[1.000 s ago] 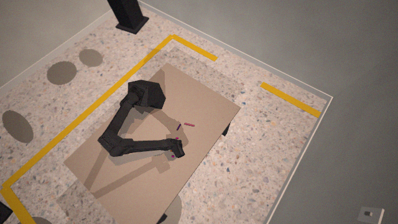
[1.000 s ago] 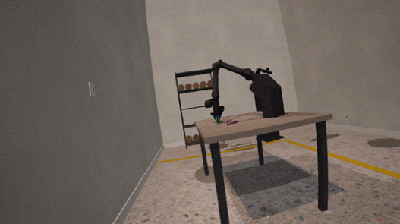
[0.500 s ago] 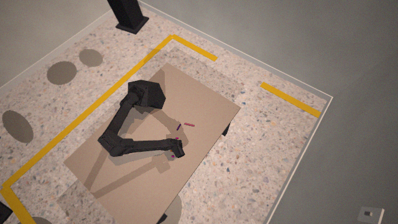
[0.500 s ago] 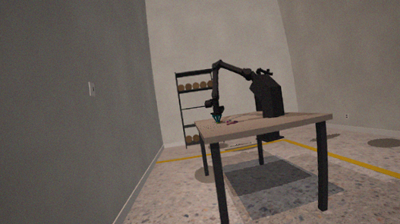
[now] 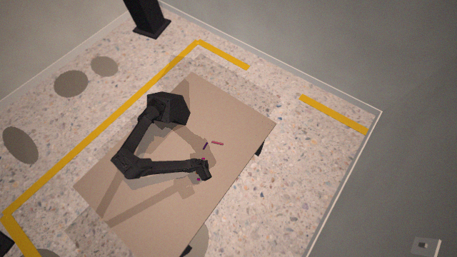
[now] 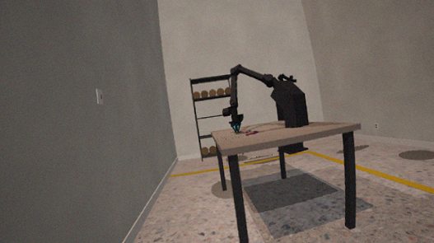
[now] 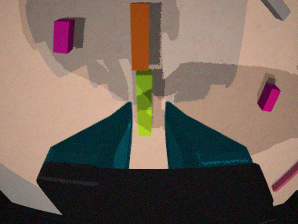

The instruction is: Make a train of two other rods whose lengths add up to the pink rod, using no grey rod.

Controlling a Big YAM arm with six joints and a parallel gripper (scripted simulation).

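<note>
Now: the lime rod 1 cm below my hand. The rest, counted from my hand: purple rod: 9 cm behind, 17 cm to the left, 1 cm below; grey rod: 11 cm behind, 2 cm to the left, 1 cm below; orange rod: 4 cm behind, 3 cm to the right, 1 cm below.
</note>
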